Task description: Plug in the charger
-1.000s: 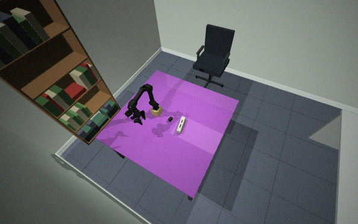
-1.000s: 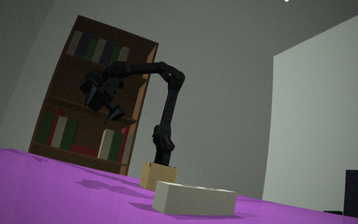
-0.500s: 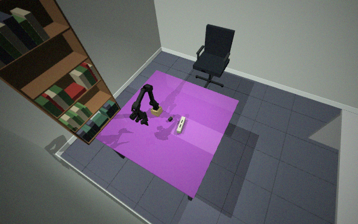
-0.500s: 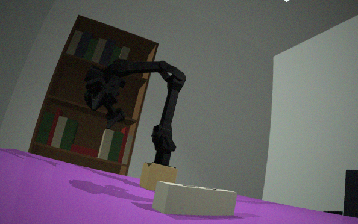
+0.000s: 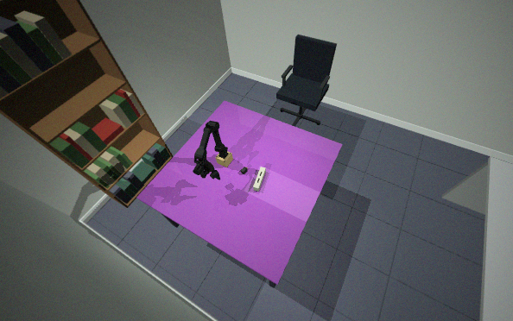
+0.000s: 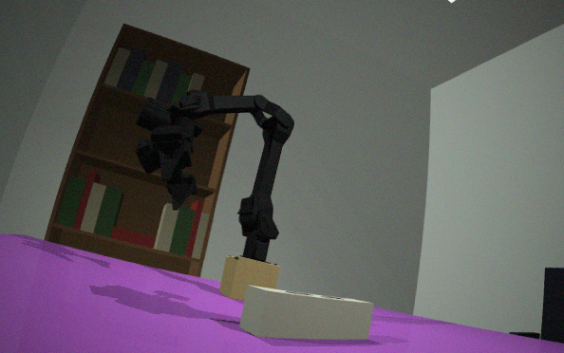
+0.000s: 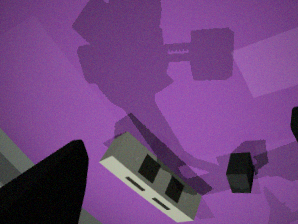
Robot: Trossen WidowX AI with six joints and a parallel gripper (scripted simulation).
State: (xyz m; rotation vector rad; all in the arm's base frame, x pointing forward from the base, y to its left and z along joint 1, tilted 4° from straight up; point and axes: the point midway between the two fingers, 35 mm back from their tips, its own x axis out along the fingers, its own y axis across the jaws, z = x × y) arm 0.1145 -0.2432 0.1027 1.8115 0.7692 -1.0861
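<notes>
My gripper tip is 90 mm short of the two-prong charger, 230 mm to the right of it and 160 mm above it.
</notes>
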